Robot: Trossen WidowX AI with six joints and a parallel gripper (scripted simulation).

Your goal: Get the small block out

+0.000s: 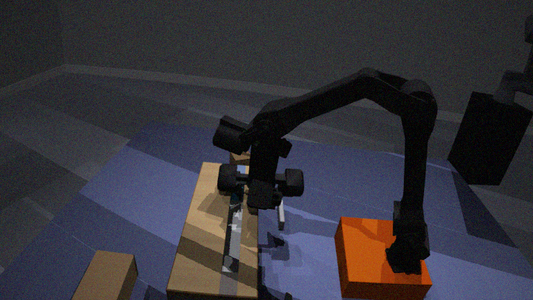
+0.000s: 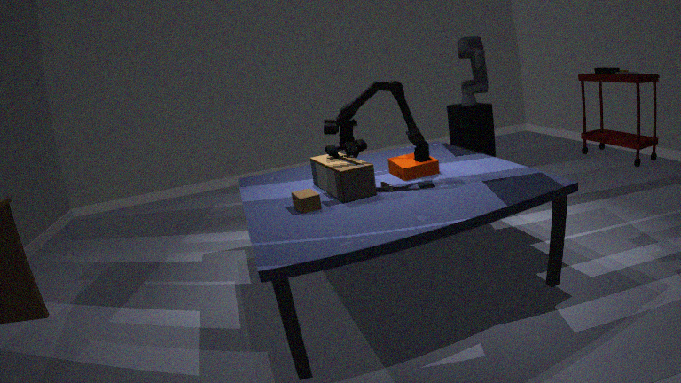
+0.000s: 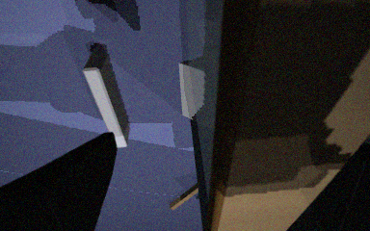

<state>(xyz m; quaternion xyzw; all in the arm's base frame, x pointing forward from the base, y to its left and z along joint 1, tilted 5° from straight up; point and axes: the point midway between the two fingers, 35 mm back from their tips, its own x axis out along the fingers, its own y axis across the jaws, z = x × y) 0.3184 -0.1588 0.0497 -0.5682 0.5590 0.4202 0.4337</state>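
My gripper tip is now 50 mm short of the teal block, 20 mm to the left of it and 10 mm above it. The rest, counted from my gripper tip: box (40 mm ahead, 110 mm to the left, 20 mm below); thin stick (10 mm ahead, 220 mm to the right, 80 mm below).
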